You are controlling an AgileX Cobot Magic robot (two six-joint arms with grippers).
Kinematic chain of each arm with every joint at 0, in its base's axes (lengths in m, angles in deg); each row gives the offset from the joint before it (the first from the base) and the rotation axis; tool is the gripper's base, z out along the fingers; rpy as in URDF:
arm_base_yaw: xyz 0 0 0.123 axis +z
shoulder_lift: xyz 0 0 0 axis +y
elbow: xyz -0.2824 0 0.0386 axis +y
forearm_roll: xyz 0.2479 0 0.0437 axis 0.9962 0 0.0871
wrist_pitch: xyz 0 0 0 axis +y
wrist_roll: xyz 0.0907 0 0.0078 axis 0.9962 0 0.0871
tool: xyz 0 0 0 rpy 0 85 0
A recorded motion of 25 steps. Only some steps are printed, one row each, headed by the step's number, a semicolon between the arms.
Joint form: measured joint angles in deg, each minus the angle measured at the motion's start. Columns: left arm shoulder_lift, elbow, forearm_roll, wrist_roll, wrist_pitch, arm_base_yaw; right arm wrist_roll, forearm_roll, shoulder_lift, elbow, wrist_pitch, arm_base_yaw.
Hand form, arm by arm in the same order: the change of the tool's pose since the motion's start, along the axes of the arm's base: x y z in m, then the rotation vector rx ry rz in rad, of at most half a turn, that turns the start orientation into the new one. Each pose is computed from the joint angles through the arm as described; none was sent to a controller.
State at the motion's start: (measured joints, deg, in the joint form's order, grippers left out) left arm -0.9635 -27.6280 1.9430 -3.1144 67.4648 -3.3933; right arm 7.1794 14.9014 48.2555 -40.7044 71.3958 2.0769
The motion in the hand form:
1: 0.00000 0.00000 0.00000 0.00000 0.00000 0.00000; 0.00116 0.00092 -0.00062 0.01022 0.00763 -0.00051
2: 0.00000 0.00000 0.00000 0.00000 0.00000 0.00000; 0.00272 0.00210 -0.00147 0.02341 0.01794 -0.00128
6: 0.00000 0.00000 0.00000 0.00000 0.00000 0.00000; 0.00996 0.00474 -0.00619 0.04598 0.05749 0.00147
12: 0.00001 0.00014 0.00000 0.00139 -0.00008 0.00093; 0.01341 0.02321 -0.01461 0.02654 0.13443 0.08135
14: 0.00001 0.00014 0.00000 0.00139 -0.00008 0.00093; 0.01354 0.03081 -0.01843 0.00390 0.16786 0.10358
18: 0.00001 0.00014 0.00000 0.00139 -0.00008 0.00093; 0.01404 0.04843 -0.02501 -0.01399 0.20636 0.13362
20: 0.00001 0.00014 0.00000 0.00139 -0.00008 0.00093; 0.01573 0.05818 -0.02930 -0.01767 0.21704 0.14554
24: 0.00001 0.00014 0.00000 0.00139 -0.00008 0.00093; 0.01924 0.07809 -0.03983 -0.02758 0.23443 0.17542
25: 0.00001 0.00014 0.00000 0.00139 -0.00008 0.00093; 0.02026 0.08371 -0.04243 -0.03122 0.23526 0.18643
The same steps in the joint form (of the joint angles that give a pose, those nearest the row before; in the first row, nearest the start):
1: 0.00 0.00 0.00 0.00 0.00 0.00; 0.00 0.60 0.42 0.00 0.00 0.00
2: 0.00 0.00 0.00 0.00 0.00 0.00; 0.00 1.38 0.98 0.00 0.00 0.00
6: 0.00 0.00 0.00 0.00 0.00 0.00; -0.24 2.83 3.49 0.00 -0.25 0.15
12: 0.00 0.00 0.10 0.00 0.00 0.00; 4.06 1.48 6.91 0.00 -0.48 8.78
14: 0.00 0.00 0.10 0.00 0.00 0.00; 6.88 0.16 8.27 0.00 -0.48 12.62
18: 0.00 0.00 0.10 0.00 0.00 0.00; 12.30 -0.80 10.86 0.00 -2.04 19.82
20: 0.00 0.00 0.10 0.00 0.00 0.00; 14.59 -0.94 12.56 0.00 -3.69 23.09
24: 0.00 0.00 0.10 0.00 0.00 0.00; 18.00 -1.06 16.48 0.00 -7.38 28.95
25: 0.00 0.00 0.10 0.00 0.00 0.00; 18.69 -1.17 17.59 -0.13 -8.43 30.46

